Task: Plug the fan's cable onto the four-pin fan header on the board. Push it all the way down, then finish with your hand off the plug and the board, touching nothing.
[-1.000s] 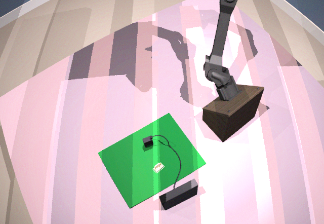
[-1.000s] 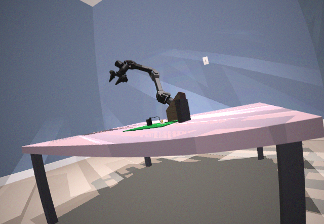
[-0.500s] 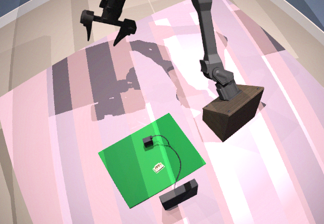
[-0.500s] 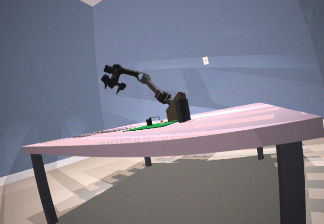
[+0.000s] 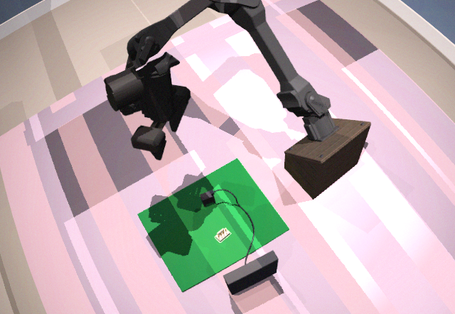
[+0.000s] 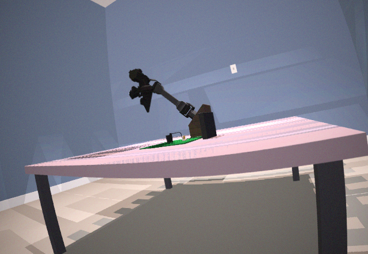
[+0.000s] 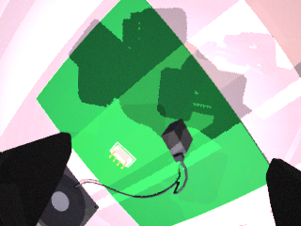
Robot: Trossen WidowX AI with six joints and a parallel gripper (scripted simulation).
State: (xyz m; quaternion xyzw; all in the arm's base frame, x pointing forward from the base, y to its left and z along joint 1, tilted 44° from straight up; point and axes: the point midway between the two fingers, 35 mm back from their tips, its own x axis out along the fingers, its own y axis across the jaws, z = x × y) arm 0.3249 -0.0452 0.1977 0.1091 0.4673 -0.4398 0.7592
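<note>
Right now my gripper tip is 18 cm above the dark plug, 8 cm to the right of it and 3 cm past it. Also, from my gripper tip: black fan: 31 cm to the left, 14 cm below, 1 cm ahead; then green board: 21 cm below, 13 cm to the left; then white-framed four-pin header: 20 cm below, 18 cm to the left.
</note>
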